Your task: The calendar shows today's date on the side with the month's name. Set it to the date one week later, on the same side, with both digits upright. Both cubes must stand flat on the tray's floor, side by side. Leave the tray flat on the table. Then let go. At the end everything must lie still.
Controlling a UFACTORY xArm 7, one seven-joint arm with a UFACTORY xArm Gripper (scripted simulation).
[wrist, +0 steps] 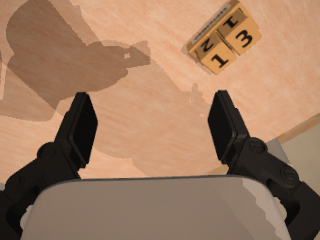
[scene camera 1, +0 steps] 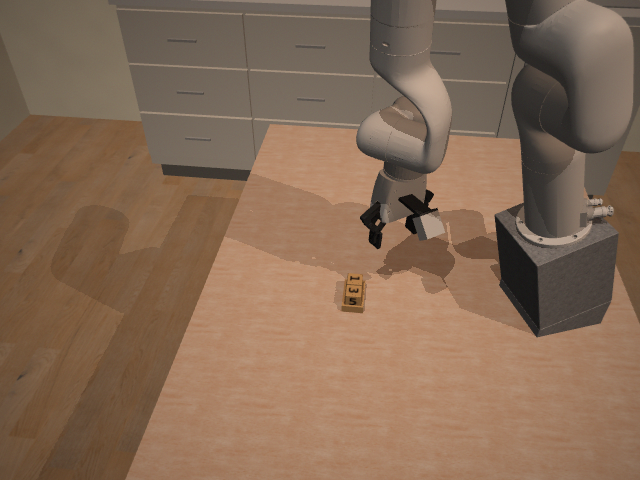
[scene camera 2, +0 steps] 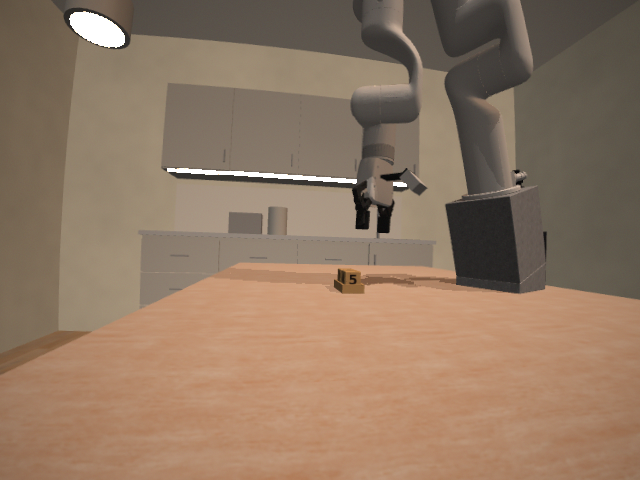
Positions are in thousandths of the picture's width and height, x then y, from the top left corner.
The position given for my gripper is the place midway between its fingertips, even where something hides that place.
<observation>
my gripper: wrist 477, 440; scene camera 1 613, 495; scene camera 2 584, 482
</observation>
